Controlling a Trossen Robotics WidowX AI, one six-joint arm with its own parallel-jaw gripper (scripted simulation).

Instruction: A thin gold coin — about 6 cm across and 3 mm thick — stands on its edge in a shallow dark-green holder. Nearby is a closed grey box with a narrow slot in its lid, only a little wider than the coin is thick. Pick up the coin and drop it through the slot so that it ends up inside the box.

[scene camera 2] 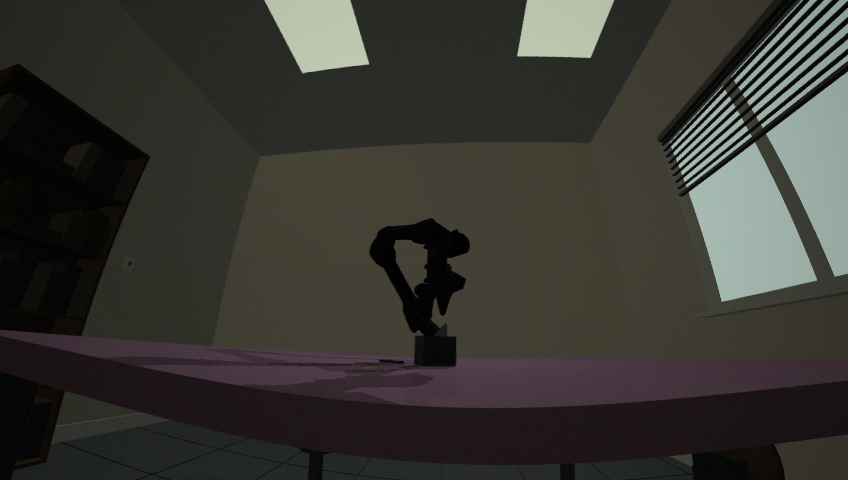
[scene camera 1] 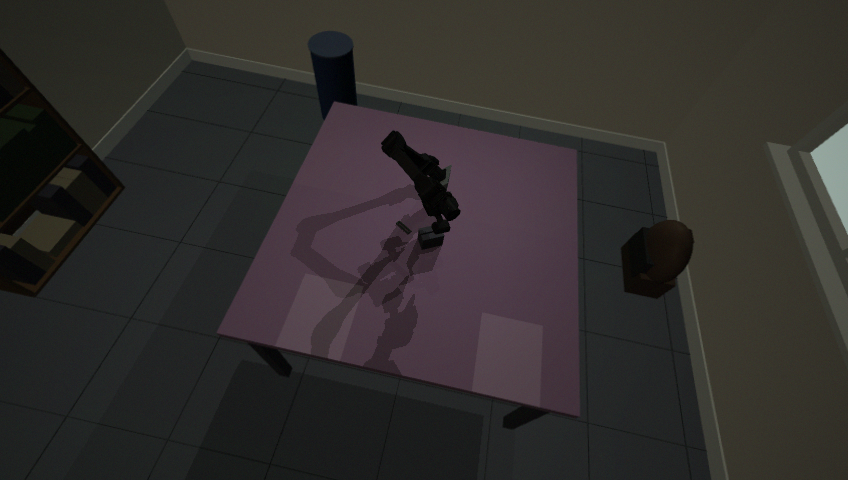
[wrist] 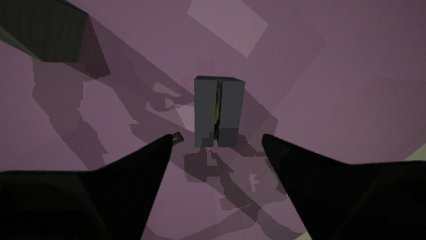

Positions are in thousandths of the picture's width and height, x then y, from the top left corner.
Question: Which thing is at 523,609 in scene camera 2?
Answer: My gripper.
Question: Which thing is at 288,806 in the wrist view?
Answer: My gripper.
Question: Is my gripper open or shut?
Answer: Open.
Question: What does my gripper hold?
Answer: Nothing.
